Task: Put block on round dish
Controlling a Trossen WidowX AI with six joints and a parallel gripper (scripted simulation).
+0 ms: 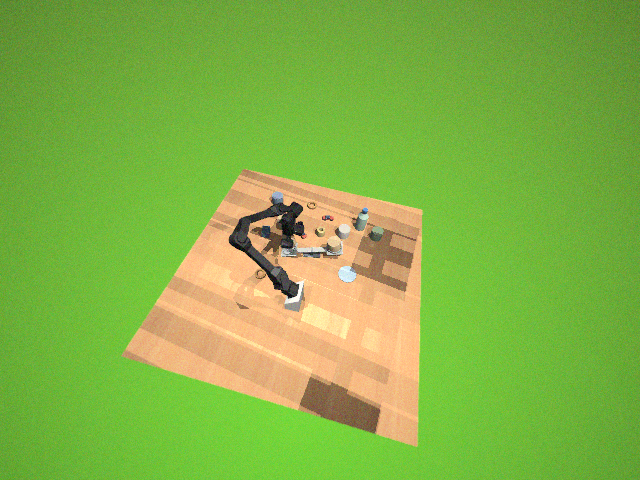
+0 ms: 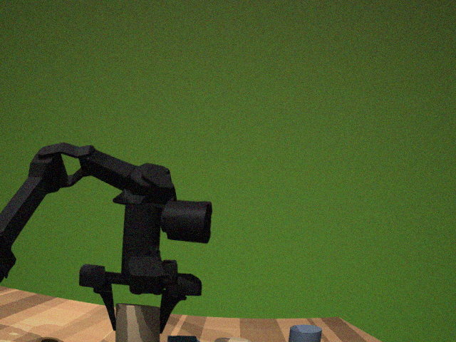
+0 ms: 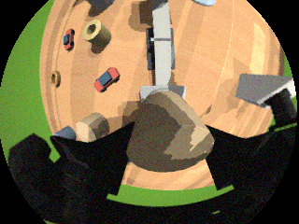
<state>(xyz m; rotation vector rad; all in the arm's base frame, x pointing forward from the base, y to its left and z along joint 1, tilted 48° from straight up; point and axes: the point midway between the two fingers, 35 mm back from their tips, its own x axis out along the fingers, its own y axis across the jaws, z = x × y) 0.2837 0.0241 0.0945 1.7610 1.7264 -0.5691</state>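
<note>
The grey block is 60 mm below my gripper tip and 10 mm behind it. From my gripper tip the other things lie so: blue block (160 mm to the left, 100 mm ahead, 80 mm below); then grey balance (130 mm to the right, 60 mm below, 10 mm ahead); then tan holed cylinder (160 mm to the right, 150 mm ahead, 80 mm below).
</note>
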